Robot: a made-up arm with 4 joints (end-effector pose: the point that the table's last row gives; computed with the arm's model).
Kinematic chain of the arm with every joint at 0, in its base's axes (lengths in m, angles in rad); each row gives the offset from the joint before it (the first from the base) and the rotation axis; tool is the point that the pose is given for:
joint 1: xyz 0 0 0.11 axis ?
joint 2: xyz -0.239 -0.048 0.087 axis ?
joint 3: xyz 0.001 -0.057 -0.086 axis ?
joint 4: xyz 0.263 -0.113 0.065 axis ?
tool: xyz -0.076 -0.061 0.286
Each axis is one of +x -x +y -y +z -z.
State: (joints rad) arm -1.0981 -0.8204 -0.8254 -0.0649
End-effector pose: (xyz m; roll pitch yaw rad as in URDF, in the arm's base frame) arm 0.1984 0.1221 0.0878 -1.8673 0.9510 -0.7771
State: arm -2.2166 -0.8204 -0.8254 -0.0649
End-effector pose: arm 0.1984 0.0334 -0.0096 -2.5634 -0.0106 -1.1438
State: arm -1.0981 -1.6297 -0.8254 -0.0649
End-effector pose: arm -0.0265 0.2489 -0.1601 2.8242 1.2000 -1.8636
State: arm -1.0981 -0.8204 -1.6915 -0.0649
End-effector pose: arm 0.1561 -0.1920 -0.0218 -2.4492 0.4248 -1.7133
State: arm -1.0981 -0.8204 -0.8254 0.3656
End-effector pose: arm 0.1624 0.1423 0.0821 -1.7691 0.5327 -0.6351
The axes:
joint 1: +x
joint 2: -z
joint 3: -y
joint 4: -z

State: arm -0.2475 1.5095 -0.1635 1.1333
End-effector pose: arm -0.3516 -0.1999 0.4893 0.0694 -0.0490 -2.6457
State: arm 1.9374 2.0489 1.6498 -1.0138
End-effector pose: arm -0.3053 -0.3754 0.3984 0.0242 0.5456 -0.4415
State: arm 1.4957 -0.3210 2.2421 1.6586
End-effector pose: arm -0.5941 0.0341 -0.1531 -2.4989 1.1960 -0.0032
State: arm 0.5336 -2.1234 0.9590 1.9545
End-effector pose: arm -0.0942 -0.3185 0.3805 1.4294 0.1096 0.4333
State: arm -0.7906 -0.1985 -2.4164 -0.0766
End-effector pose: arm -0.1039 -0.4609 0.0228 -2.3191 0.4268 -2.5325
